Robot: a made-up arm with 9 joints.
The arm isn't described. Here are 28 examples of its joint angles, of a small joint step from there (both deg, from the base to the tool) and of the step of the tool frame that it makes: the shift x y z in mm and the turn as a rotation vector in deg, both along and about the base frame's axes.
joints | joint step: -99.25 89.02 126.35 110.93 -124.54 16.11 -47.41 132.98 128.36 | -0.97 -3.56 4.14 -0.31 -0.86 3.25 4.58 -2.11 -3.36
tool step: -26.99 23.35 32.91 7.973 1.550 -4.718
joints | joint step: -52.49 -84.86 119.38 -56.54 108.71 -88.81 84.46 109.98 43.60 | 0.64 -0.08 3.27 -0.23 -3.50 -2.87 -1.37 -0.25 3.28
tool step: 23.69 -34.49 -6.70 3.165 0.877 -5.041
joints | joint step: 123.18 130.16 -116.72 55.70 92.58 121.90 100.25 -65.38 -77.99 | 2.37 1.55 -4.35 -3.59 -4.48 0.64 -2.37 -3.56 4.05
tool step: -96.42 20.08 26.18 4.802 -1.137 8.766
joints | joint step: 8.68 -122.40 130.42 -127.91 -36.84 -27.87 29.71 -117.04 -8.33 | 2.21 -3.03 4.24 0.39 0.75 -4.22 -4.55 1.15 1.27
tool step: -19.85 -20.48 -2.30 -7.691 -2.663 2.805
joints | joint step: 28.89 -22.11 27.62 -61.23 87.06 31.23 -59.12 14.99 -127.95 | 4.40 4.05 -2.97 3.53 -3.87 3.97 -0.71 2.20 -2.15
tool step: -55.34 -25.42 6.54 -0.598 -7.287 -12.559
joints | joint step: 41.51 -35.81 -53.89 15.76 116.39 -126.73 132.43 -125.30 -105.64 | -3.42 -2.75 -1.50 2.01 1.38 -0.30 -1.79 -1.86 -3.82
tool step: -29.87 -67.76 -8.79 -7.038 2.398 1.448
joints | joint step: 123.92 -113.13 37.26 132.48 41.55 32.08 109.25 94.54 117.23 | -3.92 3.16 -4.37 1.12 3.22 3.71 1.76 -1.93 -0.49
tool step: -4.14 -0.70 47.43 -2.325 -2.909 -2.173
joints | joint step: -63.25 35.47 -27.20 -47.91 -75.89 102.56 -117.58 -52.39 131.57 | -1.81 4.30 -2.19 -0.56 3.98 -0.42 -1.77 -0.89 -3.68
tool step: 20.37 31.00 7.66 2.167 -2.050 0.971
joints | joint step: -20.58 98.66 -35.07 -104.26 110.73 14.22 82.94 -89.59 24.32 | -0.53 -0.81 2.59 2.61 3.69 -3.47 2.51 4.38 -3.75
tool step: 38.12 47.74 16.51 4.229 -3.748 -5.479
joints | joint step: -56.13 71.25 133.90 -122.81 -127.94 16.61 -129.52 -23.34 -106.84 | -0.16 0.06 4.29 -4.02 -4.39 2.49 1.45 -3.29 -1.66
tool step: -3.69 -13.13 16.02 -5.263 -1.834 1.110
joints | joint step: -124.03 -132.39 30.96 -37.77 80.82 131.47 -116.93 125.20 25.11 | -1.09 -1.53 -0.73 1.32 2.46 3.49 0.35 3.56 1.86
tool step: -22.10 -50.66 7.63 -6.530 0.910 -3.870
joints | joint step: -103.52 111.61 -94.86 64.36 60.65 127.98 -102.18 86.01 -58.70 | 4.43 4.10 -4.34 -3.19 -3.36 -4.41 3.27 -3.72 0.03
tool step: 30.74 38.17 31.70 0.912 -8.743 -0.774
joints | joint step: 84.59 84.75 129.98 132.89 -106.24 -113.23 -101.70 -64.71 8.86 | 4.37 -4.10 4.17 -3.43 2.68 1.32 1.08 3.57 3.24
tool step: 84.12 -18.85 -47.05 1.670 -2.987 -3.785
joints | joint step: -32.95 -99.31 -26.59 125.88 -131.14 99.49 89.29 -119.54 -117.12 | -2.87 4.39 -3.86 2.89 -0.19 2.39 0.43 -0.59 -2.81
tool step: -16.92 23.12 -12.61 -0.390 -3.823 -7.834
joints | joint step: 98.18 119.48 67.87 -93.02 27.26 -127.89 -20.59 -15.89 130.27 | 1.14 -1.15 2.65 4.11 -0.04 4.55 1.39 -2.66 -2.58
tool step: -26.38 1.30 12.73 1.798 -5.618 0.889
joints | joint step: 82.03 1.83 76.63 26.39 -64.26 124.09 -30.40 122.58 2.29 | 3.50 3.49 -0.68 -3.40 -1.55 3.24 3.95 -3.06 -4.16
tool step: -33.41 32.65 -43.17 -1.880 -3.866 7.828
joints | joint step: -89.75 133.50 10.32 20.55 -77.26 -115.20 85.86 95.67 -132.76 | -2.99 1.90 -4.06 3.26 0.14 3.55 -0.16 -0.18 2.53
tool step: -35.17 -14.75 26.10 -6.978 5.065 1.177
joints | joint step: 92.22 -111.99 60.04 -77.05 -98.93 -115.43 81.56 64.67 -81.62 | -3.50 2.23 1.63 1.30 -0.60 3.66 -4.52 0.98 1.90
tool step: 32.01 41.72 46.13 4.745 3.646 -8.102
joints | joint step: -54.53 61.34 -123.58 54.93 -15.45 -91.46 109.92 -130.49 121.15 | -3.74 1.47 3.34 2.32 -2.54 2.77 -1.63 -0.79 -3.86
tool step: -39.54 -12.05 42.52 2.850 -5.620 -3.828
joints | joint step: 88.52 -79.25 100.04 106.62 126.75 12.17 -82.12 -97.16 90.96 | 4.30 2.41 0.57 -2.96 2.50 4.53 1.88 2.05 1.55
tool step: 0.90 -73.70 -86.37 -4.364 -8.060 -0.374
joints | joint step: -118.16 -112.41 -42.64 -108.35 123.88 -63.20 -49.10 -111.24 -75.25 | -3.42 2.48 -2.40 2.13 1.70 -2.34 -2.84 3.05 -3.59
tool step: -1.24 -41.36 -7.75 -0.069 1.112 -3.120
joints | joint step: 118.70 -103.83 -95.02 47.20 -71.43 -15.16 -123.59 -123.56 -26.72 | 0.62 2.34 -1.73 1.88 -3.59 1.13 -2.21 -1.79 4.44
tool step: -3.77 -20.64 1.74 4.599 -0.422 0.815
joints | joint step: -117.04 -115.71 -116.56 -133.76 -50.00 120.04 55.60 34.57 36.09 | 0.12 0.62 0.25 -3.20 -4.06 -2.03 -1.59 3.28 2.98
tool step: -22.30 39.28 -6.63 1.616 1.728 3.276
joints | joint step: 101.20 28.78 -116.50 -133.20 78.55 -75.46 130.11 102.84 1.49 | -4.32 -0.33 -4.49 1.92 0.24 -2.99 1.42 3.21 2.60
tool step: -6.51 0.19 -42.48 5.014 3.921 -6.497
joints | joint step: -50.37 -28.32 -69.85 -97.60 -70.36 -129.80 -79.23 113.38 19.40 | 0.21 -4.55 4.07 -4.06 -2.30 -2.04 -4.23 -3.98 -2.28
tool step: 52.49 -44.61 -40.14 10.666 1.946 2.795
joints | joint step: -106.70 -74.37 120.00 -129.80 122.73 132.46 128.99 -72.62 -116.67 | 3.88 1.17 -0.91 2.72 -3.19 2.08 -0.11 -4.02 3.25
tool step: -8.35 -26.17 -55.70 -5.094 -1.966 5.629
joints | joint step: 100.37 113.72 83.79 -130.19 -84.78 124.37 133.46 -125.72 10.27 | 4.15 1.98 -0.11 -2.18 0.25 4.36 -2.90 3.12 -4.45
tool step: -40.38 -14.07 3.04 0.367 -3.801 -7.979
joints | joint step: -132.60 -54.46 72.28 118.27 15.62 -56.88 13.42 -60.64 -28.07 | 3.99 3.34 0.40 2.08 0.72 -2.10 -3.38 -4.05 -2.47
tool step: 72.73 -65.88 -1.72 -5.240 -7.071 8.594
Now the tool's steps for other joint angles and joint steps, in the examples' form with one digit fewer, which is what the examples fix.
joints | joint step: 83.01 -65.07 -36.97 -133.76 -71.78 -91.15 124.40 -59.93 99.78 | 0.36 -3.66 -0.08 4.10 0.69 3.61 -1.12 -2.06 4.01
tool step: -8.9 -3.8 -17.9 -2.87 -3.60 -1.67
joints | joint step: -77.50 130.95 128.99 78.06 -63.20 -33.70 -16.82 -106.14 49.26 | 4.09 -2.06 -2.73 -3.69 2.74 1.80 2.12 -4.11 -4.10
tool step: -36.5 12.4 -0.7 -0.55 -1.55 -5.52
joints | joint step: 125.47 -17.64 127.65 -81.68 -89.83 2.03 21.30 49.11 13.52 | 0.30 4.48 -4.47 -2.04 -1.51 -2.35 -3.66 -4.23 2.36
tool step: 13.3 -79.4 14.1 8.43 -3.04 -7.43
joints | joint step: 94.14 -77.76 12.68 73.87 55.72 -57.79 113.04 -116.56 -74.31 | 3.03 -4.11 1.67 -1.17 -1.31 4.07 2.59 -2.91 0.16
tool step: 50.2 -81.1 -58.5 -7.71 -1.64 -6.92
